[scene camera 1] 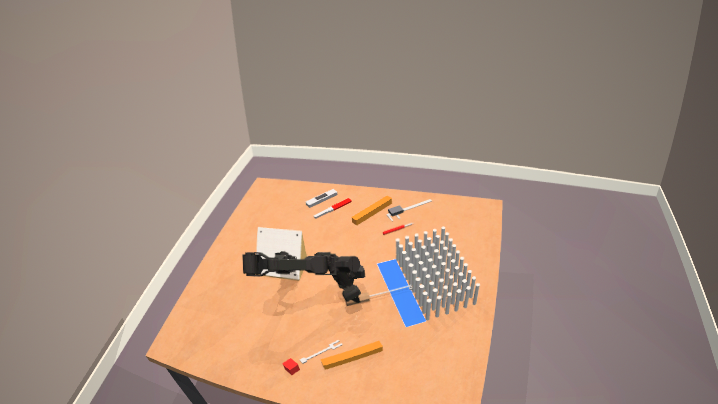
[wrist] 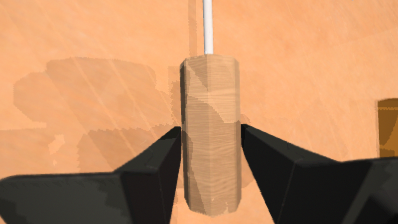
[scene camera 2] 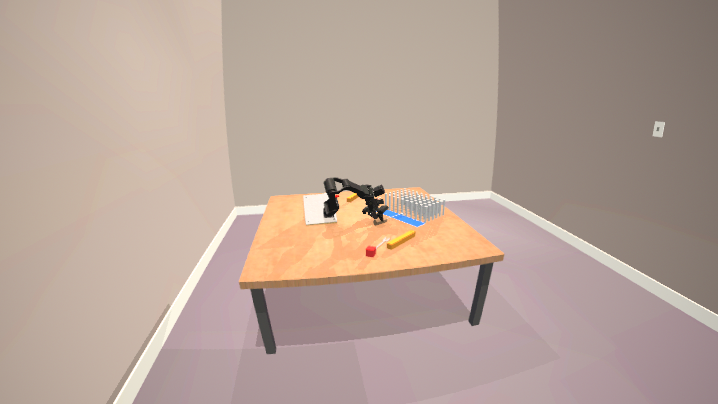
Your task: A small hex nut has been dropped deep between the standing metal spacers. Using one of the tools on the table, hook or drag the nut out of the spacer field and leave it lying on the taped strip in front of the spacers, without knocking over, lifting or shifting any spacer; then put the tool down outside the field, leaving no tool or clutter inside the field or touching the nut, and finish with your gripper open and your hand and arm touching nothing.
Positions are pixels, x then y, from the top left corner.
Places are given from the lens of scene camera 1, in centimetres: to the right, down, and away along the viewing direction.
blue taped strip [scene camera 1: 411, 314]: 20, 42, 174
